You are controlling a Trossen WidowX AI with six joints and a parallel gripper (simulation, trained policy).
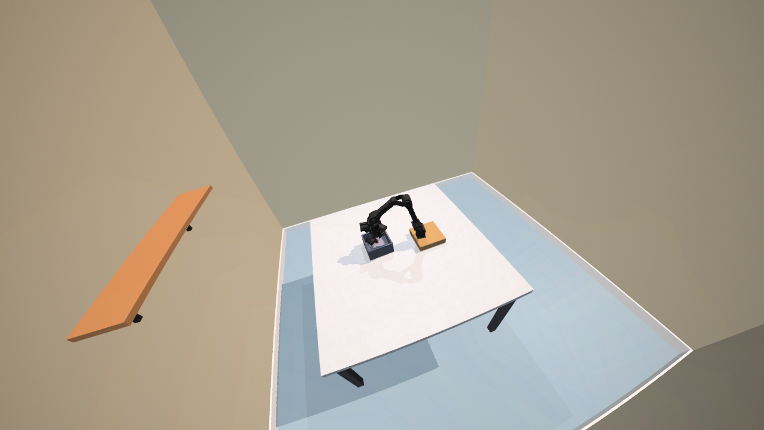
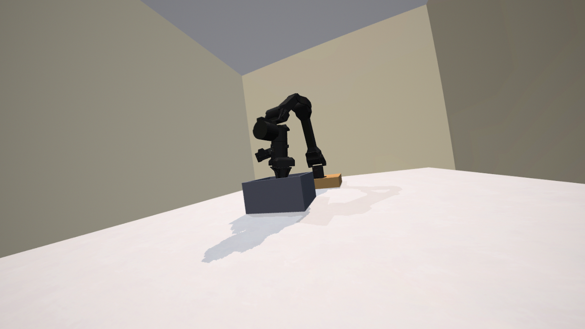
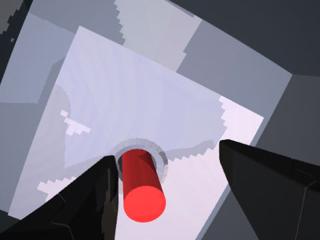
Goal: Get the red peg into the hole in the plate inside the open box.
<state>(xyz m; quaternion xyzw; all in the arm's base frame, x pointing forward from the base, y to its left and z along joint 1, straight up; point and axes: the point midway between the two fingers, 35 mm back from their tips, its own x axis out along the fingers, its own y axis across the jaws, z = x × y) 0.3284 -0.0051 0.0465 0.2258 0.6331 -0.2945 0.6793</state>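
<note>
Now: gripper tip 1 cm to the right of the red peg, 1 cm short of it and 1 cm above it. Also, from my gripper tip: dark box 4 cm below, 1 cm to the left, 1 cm ahead; plate 2 cm below, 1 cm to the left, 1 cm ahead.
</note>
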